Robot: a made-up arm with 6 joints.
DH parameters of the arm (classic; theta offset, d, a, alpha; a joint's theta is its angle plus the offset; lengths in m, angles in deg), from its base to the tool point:
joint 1: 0 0.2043 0 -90
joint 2: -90 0 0.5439 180
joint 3: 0 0 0 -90
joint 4: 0 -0.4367 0 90
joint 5: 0 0.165 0 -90
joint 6: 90 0 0 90
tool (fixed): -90 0 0 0
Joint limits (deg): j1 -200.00..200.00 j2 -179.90..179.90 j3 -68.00..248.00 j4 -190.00..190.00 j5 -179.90..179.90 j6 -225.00..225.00
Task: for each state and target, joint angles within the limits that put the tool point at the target. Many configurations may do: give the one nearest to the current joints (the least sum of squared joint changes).
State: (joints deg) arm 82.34 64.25 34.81 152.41 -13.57 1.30
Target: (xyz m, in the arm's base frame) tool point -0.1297 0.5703 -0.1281
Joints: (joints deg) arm 86.72 78.93 -11.41 169.27 -13.57 1.30
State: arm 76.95 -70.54 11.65 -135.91 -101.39 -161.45
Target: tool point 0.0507 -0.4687 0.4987
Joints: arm 107.75 -107.00 -7.12 -124.98 -101.39 -161.45
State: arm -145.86 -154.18 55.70 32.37 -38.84 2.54
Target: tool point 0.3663 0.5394 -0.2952
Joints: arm -138.25 -159.17 13.69 16.12 -38.84 2.54
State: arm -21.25 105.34 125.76 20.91 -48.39 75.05
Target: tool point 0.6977 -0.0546 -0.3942
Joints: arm 8.04 151.65 127.44 23.18 -48.39 75.05
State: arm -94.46 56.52 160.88 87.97 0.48 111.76
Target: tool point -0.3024 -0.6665 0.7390
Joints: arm -112.70 77.98 122.11 82.40 0.48 111.76
